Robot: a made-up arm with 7 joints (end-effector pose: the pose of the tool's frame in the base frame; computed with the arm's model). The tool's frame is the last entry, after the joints. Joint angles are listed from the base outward.
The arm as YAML. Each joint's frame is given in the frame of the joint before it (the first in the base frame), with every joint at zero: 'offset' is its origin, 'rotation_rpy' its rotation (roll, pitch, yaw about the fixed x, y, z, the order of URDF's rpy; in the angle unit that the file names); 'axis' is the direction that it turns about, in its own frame. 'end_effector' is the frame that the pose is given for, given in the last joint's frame.
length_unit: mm
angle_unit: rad
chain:
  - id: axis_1
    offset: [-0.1, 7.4, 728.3]
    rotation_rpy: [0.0, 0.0, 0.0]
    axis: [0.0, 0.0, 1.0]
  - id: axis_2
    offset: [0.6, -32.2, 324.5]
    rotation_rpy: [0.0, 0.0, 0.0]
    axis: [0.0, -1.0, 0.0]
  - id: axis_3
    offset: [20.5, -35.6, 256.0]
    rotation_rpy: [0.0, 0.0, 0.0]
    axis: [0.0, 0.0, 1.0]
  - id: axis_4
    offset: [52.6, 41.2, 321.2]
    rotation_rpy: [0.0, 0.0, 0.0]
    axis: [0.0, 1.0, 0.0]
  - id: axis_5
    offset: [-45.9, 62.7, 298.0]
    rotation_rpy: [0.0, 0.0, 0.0]
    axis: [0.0, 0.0, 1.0]
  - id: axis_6
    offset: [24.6, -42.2, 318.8]
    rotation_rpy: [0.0, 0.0, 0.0]
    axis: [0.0, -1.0, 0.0]
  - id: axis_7
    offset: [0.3, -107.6, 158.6]
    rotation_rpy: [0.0, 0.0, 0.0]
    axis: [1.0, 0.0, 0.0]
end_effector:
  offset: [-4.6, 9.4, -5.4]
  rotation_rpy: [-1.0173, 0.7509, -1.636]
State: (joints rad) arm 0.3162 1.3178 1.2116 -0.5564 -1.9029 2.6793 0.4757
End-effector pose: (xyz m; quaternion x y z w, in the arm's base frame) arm -0.7881 -0.5831 1.0104 0.6429 -0.7494 -0.0682 0.1428
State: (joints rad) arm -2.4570 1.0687 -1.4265 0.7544 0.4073 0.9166 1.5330
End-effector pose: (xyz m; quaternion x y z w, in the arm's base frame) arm 0.4337 1.0710 1.6267 0.2046 -0.7033 -0.5043 0.4573
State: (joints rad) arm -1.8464 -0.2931 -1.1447 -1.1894 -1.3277 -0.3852 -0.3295
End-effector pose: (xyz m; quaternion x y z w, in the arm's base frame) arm 0.5739 -0.0899 1.8087 -0.4375 0.3949 0.5490 0.5927
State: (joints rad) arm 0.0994 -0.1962 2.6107 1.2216 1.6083 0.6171 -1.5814
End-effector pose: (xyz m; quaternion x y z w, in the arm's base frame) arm -0.5483 0.2442 1.8949 -0.2732 -0.1716 0.8778 0.3542
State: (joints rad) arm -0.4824 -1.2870 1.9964 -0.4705 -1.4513 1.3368 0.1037
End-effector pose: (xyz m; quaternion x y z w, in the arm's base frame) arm 0.6563 -0.9433 1.3509 0.4182 0.6075 -0.4711 0.4839
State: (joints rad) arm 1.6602 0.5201 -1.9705 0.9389 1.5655 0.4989 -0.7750
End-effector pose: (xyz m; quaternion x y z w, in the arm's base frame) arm 0.7999 -0.5686 1.7615 0.0754 0.4932 0.0738 0.8635
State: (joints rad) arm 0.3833 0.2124 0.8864 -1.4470 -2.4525 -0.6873 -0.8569
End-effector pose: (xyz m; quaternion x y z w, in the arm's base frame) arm -0.3771 -0.7072 1.3706 0.0737 0.9022 -0.0445 0.4226
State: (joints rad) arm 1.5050 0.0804 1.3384 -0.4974 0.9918 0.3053 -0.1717
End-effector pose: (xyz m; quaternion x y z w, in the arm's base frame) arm 0.3077 -0.1591 2.3184 -0.1099 -0.2247 0.9166 0.3118
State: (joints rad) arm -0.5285 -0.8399 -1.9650 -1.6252 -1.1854 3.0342 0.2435
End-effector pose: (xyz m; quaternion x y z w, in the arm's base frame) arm 0.5113 0.0390 1.1507 -0.7469 -0.6104 0.2599 0.0452
